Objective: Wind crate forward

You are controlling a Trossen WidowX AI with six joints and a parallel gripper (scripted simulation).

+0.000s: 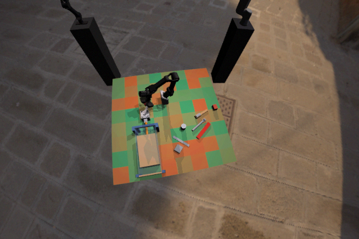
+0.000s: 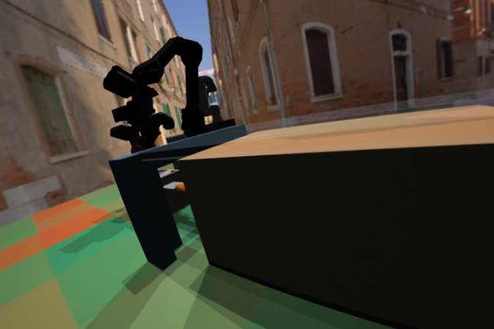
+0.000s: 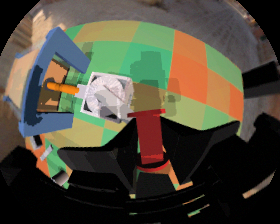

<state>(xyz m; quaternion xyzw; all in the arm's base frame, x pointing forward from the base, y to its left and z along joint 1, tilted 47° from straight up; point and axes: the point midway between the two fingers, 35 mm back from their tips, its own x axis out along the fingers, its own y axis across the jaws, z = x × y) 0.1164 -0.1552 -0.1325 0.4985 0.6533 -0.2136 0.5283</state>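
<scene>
The grey winch handle is 3 cm below my gripper tip, 3 cm ahead of it and 1 cm to the left of it. From my gripper tip the other things lie so: red knob 2 cm to the left, 1 cm behind; then grey winch 10 cm below, 7 cm ahead, 2 cm to the right; then round puck 40 cm to the left, 24 cm ahead, 10 cm below.
</scene>
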